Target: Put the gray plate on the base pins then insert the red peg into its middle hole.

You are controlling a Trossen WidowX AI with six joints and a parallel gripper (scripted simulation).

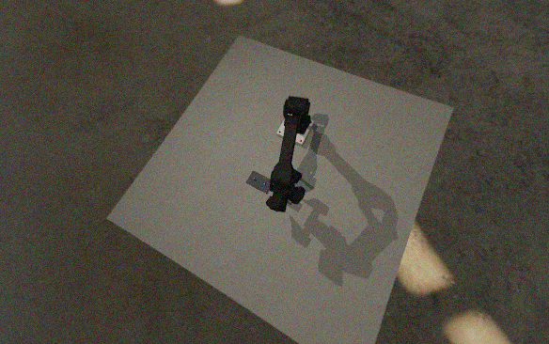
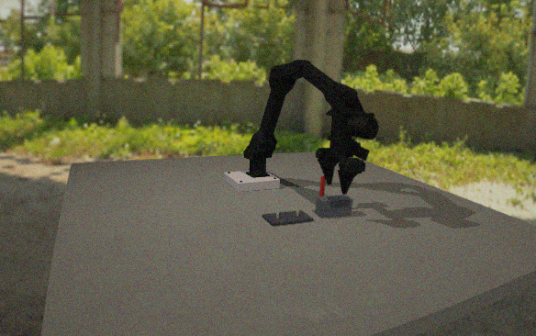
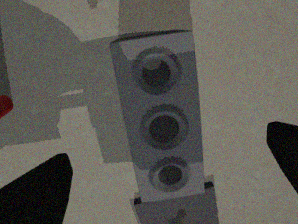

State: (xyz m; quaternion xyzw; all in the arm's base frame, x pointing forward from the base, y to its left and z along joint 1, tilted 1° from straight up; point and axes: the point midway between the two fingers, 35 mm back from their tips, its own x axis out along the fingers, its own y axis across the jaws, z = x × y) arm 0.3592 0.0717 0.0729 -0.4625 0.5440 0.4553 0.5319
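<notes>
Now: gripper tip 4 cm above the gray plate. Round my gripper tip: red peg: 11 cm behind, 3 cm to the left, 4 cm below.
</notes>
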